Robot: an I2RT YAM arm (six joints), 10 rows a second.
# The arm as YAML. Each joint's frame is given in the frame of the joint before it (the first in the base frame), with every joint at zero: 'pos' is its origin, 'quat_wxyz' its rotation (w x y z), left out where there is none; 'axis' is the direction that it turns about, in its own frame. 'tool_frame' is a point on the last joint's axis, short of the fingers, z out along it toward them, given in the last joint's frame.
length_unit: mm
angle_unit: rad
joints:
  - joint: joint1
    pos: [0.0, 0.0, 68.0]
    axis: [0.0, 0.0, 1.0]
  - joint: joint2
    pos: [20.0, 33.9, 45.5]
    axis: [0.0, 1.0, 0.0]
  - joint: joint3
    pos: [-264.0, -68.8, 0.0]
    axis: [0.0, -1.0, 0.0]
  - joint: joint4
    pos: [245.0, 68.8, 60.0]
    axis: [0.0, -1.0, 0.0]
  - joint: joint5
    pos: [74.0, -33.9, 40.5]
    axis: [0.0, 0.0, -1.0]
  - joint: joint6
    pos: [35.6, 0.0, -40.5]
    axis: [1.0, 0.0, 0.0]
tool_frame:
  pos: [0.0, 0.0, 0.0]
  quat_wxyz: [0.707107, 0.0, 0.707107, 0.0]
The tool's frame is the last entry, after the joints.
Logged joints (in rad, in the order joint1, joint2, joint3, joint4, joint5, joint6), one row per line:
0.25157, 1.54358, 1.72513, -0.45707, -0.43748, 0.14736
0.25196, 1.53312, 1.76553, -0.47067, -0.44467, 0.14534
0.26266, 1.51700, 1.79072, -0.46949, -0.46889, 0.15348
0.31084, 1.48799, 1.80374, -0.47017, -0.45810, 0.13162
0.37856, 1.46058, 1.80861, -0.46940, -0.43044, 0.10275
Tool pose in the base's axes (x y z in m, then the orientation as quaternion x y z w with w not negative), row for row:
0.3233, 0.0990, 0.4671, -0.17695, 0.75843, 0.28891, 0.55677
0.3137, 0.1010, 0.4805, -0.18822, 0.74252, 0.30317, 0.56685
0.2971, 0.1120, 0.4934, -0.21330, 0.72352, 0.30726, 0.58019
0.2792, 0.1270, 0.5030, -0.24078, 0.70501, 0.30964, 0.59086
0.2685, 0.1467, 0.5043, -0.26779, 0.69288, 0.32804, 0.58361
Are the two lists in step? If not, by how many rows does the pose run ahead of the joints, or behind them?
The pose runs 1 row ahead of the joints: the pose in row i belongs to the joints in row i + 1.
